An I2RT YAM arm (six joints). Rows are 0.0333 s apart.
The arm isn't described. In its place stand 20 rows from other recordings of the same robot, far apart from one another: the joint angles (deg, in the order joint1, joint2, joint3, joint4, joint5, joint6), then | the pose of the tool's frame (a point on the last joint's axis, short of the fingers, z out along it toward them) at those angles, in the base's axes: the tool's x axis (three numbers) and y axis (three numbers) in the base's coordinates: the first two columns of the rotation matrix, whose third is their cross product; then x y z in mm.
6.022 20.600 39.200 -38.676 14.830 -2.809 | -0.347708 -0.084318 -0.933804 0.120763 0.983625 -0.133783 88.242 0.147 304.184
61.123 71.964 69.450 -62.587 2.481 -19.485 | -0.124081 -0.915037 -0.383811 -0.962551 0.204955 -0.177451 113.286 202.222 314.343
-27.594 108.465 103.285 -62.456 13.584 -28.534 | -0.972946 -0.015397 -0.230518 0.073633 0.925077 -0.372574 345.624 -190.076 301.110
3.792 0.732 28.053 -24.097 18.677 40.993 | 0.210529 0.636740 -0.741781 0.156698 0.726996 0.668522 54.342 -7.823 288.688
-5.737 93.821 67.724 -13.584 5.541 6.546 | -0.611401 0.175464 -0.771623 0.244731 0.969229 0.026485 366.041 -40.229 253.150
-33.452 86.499 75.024 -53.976 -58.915 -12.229 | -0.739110 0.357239 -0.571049 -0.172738 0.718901 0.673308 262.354 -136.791 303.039
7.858 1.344 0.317 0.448 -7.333 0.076 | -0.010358 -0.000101 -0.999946 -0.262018 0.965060 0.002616 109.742 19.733 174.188
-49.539 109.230 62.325 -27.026 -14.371 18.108 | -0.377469 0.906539 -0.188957 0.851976 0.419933 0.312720 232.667 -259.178 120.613
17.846 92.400 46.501 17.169 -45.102 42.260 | -0.881735 0.214798 -0.420006 -0.289992 0.455441 0.841711 307.886 125.617 195.439
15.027 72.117 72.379 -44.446 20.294 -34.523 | -0.552911 -0.698809 -0.453823 -0.383932 0.697048 -0.605574 254.952 55.659 351.019
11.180 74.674 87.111 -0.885 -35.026 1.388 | 0.179191 0.055635 -0.982240 -0.714977 0.693178 -0.091171 268.382 73.872 500.126
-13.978 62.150 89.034 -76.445 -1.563 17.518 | -0.636794 0.468586 -0.612307 0.436199 0.873778 0.215041 154.664 -37.498 427.818
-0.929 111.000 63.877 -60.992 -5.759 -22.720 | -0.894848 -0.369819 0.249964 -0.323382 0.923112 0.208058 291.281 -1.150 117.256
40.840 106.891 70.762 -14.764 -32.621 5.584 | -0.662892 -0.464671 -0.587074 -0.747084 0.462241 0.477701 286.703 273.193 189.432
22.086 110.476 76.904 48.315 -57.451 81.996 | -0.915493 0.203488 -0.347081 -0.366859 -0.068014 0.927787 396.196 193.151 299.038
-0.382 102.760 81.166 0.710 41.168 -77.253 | -0.683401 -0.729689 0.022724 -0.210877 0.167508 -0.963053 422.205 -26.250 300.672
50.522 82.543 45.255 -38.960 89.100 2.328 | -0.611401 -0.741265 -0.276974 0.163966 0.223747 -0.960756 176.714 158.553 202.157
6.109 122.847 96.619 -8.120 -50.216 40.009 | -0.879070 0.319658 -0.353631 -0.174681 0.474227 0.862899 483.698 79.283 226.235
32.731 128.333 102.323 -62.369 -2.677 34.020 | -0.999760 0.021761 0.002674 0.021875 0.998273 0.054523 363.632 235.703 157.555
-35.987 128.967 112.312 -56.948 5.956 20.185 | -0.518730 0.800836 -0.299302 0.838626 0.544693 0.003975 377.179 -278.471 201.070
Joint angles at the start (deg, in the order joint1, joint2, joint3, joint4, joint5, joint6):
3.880 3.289 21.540 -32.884 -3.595 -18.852
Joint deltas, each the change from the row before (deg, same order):
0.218 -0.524 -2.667 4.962 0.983 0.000
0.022 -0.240 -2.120 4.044 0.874 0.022
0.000 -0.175 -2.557 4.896 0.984 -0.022
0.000 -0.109 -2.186 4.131 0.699 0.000
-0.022 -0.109 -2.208 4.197 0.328 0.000
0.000 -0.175 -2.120 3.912 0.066 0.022
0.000 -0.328 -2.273 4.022 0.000 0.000
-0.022 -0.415 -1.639 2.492 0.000 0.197
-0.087 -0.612 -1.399 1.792 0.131 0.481
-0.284 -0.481 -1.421 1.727 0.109 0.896
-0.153 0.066 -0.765 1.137 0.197 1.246
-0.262 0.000 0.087 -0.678 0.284 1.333
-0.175 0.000 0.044 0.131 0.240 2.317
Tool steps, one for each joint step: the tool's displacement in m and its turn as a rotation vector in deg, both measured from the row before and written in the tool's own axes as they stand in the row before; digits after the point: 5 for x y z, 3 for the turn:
0.00363 0.00045 0.00708 1.638 -2.412 -0.202
0.00330 0.00032 0.00549 1.505 -1.771 -0.064
0.00445 0.00067 0.00622 1.743 -2.061 -0.077
0.00428 0.00094 0.00477 1.325 -1.718 -0.015
0.00451 0.00128 0.00423 1.009 -1.872 0.006
0.00465 0.00156 0.00335 0.698 -1.840 0.033
0.00530 0.00183 0.00277 0.670 -1.966 0.012
0.00443 0.00148 0.00136 0.428 -1.194 0.204
0.00411 0.00113 0.00064 0.524 -0.885 0.484
0.00471 0.00091 0.00069 0.613 -0.631 0.885
0.00271 0.00041 0.00066 0.423 -0.193 1.238
0.00091 -0.00045 -0.00007 0.370 0.714 1.305
-0.00039 -0.00060 -0.00003 0.444 -0.073 2.309

